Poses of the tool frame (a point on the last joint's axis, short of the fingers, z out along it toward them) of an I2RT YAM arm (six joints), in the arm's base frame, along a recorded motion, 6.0 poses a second.
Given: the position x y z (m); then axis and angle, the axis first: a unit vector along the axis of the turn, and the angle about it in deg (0 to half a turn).
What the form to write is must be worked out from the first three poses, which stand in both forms.
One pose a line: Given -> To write
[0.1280 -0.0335 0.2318 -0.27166 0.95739 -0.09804 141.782] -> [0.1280 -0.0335 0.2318 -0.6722 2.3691 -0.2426]
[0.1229 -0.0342 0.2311 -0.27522 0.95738 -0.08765 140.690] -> [0.1229 -0.0342 0.2311 -0.6758 2.3508 -0.2152]
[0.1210 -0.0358 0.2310 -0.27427 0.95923 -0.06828 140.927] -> [0.1210 -0.0358 0.2310 -0.6746 2.3594 -0.1679]
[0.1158 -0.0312 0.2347 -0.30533 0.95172 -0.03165 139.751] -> [0.1158 -0.0312 0.2347 -0.7447 2.3214 -0.0772]
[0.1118 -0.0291 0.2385 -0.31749 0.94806 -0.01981 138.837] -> [0.1118 -0.0291 0.2385 -0.7693 2.2973 -0.0480]
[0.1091 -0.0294 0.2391 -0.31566 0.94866 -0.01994 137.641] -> [0.1091 -0.0294 0.2391 -0.7583 2.2790 -0.0479]
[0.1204 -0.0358 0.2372 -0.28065 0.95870 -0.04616 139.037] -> [0.1204 -0.0358 0.2372 -0.6810 2.3264 -0.1120]
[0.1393 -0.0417 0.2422 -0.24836 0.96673 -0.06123 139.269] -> [0.1393 -0.0417 0.2422 -0.6037 2.3498 -0.1488]
